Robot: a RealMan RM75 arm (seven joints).
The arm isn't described. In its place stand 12 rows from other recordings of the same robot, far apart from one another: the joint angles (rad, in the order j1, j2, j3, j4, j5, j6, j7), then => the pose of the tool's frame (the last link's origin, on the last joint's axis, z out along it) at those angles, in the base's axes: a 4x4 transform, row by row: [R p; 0 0 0 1], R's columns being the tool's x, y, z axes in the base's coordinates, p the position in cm.
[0.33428, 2.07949, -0.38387, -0.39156, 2.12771, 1.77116, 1.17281] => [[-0.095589 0.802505 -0.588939 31.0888], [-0.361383 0.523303 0.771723 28.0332], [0.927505 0.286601 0.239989 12.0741], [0 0 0 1]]
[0.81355, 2.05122, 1.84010, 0.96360, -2.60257, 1.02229, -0.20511] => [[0.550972 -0.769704 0.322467 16.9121], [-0.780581 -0.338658 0.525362 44.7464], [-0.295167 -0.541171 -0.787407 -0.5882], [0 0 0 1]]
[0.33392, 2.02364, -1.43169, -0.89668, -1.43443, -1.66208, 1.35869] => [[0.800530 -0.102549 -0.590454 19.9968], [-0.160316 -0.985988 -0.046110 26.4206], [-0.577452 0.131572 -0.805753 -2.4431], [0 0 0 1]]
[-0.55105, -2.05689, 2.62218, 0.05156, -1.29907, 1.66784, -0.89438] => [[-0.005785 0.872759 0.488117 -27.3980], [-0.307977 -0.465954 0.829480 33.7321], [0.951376 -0.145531 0.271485 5.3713], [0 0 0 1]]
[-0.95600, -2.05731, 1.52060, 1.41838, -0.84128, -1.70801, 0.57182] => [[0.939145 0.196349 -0.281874 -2.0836], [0.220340 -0.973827 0.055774 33.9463], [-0.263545 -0.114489 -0.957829 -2.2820], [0 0 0 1]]
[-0.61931, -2.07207, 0.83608, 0.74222, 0.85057, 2.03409, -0.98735] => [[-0.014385 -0.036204 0.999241 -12.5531], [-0.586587 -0.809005 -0.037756 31.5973], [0.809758 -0.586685 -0.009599 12.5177], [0 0 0 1]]
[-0.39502, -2.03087, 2.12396, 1.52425, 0.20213, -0.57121, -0.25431] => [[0.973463 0.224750 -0.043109 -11.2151], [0.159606 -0.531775 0.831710 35.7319], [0.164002 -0.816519 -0.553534 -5.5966], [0 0 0 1]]
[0.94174, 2.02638, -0.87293, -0.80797, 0.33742, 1.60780, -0.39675] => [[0.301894 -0.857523 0.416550 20.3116], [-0.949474 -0.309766 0.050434 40.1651], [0.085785 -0.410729 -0.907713 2.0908], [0 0 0 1]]
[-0.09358, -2.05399, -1.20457, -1.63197, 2.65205, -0.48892, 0.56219] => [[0.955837 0.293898 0.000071 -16.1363], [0.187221 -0.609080 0.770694 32.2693], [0.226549 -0.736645 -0.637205 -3.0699], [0 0 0 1]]
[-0.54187, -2.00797, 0.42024, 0.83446, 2.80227, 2.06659, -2.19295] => [[0.222724 0.972909 0.061989 -31.8027], [0.964620 -0.210732 -0.158434 24.8098], [-0.141078 0.095083 -0.985422 5.9201], [0 0 0 1]]
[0.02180, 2.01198, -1.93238, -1.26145, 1.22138, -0.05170, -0.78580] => [[0.666938 -0.736239 0.114652 27.1451], [-0.360023 -0.183695 0.914680 32.4414], [-0.652362 -0.651313 -0.387576 -1.5912], [0 0 0 1]]
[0.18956, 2.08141, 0.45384, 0.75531, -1.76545, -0.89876, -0.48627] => [[0.712607 -0.699404 0.054996 28.4273], [-0.246659 -0.176386 0.952915 25.4507], [-0.656772 -0.692620 -0.298208 -11.5154], [0 0 0 1]]
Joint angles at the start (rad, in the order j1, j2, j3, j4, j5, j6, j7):
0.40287, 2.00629, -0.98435, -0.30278, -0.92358, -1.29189, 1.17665
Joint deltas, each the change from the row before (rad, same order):
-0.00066, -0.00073, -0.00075, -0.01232, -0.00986, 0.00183, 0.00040
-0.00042, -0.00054, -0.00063, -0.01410, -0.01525, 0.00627, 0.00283
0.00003, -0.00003, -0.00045, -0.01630, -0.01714, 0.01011, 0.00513
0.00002, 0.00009, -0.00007, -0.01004, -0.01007, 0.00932, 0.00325
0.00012, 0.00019, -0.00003, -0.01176, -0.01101, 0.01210, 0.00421
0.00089, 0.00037, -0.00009, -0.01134, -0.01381, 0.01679, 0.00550
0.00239, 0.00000, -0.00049, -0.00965, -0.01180, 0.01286, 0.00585
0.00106, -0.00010, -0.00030, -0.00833, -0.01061, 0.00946, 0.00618
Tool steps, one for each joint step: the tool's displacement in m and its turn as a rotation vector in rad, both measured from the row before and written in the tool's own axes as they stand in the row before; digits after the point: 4 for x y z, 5 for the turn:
-0.0015, 0.0005, 0.0012, -0.00734, 0.00491, -0.01237
-0.0010, 0.0003, 0.0015, -0.00609, 0.01045, -0.01282
-0.0010, 0.0001, 0.0019, -0.00439, 0.01226, -0.01265
-0.0006, -0.0004, 0.0012, 0.00062, 0.00804, -0.00758
-0.0007, -0.0006, 0.0014, 0.00220, 0.00897, -0.00834
-0.0001, -0.0010, 0.0016, 0.00520, 0.01302, -0.00791
-0.0006, -0.0005, 0.0020, 0.00169, 0.01037, -0.00670
-0.0004, -0.0004, 0.0013, 0.00098, 0.00879, -0.00466

